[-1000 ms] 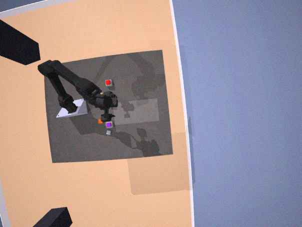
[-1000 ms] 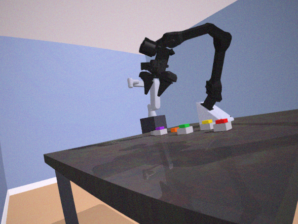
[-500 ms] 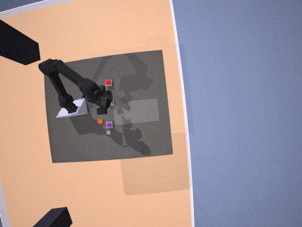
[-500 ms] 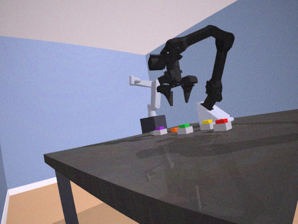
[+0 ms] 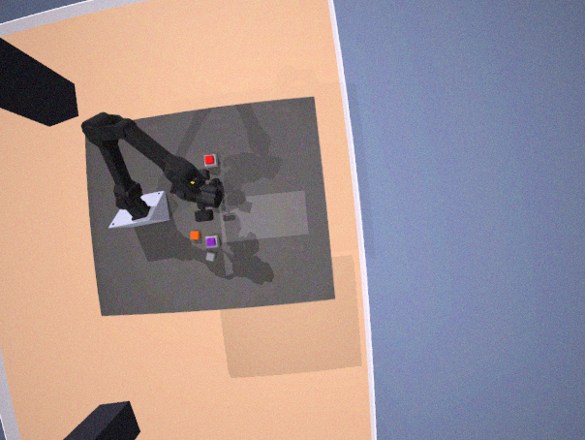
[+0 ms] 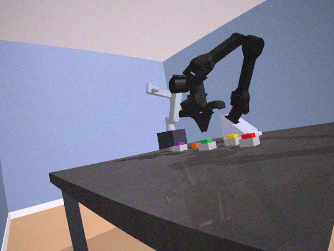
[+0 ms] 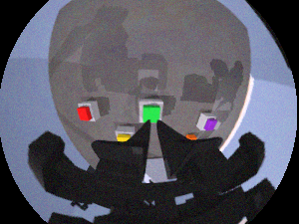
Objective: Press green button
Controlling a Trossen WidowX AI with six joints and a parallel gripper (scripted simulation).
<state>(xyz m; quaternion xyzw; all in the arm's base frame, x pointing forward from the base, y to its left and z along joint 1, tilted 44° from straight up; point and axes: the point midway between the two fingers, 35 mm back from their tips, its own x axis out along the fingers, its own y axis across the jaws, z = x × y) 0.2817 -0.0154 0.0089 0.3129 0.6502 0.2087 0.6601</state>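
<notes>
The green button is 30 mm below my gripper tip. Round my gripper tip: purple button 60 mm behind, 170 mm to the right, 30 mm below; then yellow button 70 mm behind, 80 mm to the left, 30 mm below; then red button 20 mm ahead, 170 mm to the left, 30 mm below.
</notes>
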